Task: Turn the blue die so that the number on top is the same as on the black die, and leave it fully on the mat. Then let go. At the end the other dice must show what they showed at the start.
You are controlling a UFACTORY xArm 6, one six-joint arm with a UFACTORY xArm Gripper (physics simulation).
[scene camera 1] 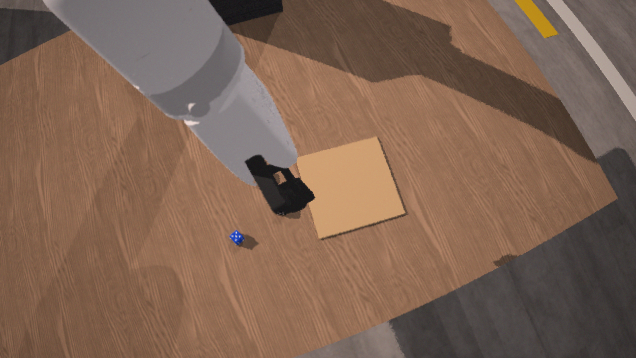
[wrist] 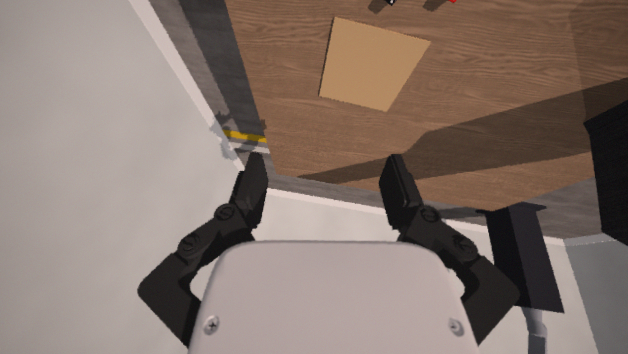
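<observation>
The blue die rests on the table left of the mat in the scene view; white pips show, but its top number is too small to read surely. The plain tan mat lies flat. The black die is cut by the top edge of the wrist view, its number unreadable; in the scene view it is hidden by the arm or gripper. My gripper is open and empty, above the table by the mat's left edge in the scene view, up and right of the blue die.
A red die is barely visible at the wrist view's top edge. The arm covers the upper left of the scene view. A black block stands beyond. A dark panel on a pole is at the wrist view's lower right.
</observation>
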